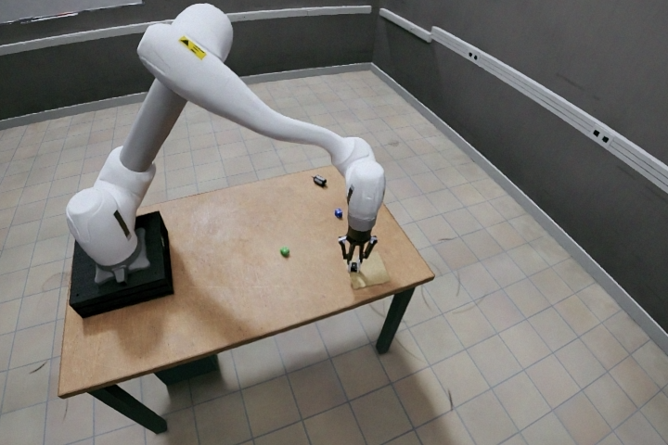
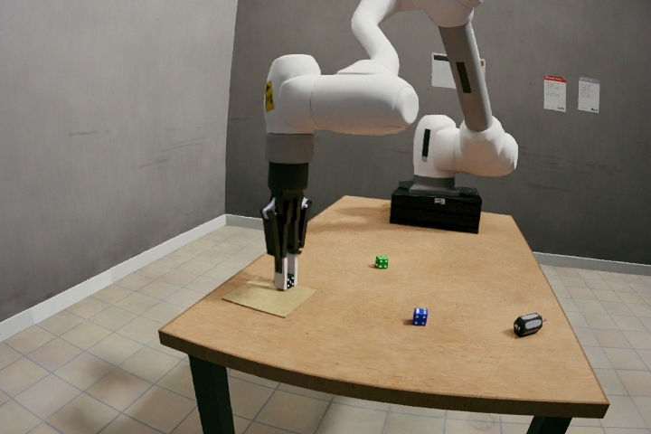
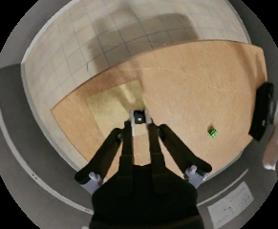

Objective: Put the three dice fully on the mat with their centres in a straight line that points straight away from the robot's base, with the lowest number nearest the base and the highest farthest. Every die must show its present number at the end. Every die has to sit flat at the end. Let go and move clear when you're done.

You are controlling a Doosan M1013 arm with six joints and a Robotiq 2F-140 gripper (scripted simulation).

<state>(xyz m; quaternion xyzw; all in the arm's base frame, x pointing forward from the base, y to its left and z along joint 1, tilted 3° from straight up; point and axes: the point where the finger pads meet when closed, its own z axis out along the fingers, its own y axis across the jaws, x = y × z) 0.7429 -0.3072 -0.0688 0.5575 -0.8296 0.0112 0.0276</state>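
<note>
Now: the black die 2 cm below my hand. The rest, counted from my hand: tan mat: 5 cm ahead, 2 cm to the right, 4 cm below; then green die: 20 cm behind, 17 cm to the left, 3 cm below; then blue die: 8 cm ahead, 28 cm to the left, 3 cm below.
</note>
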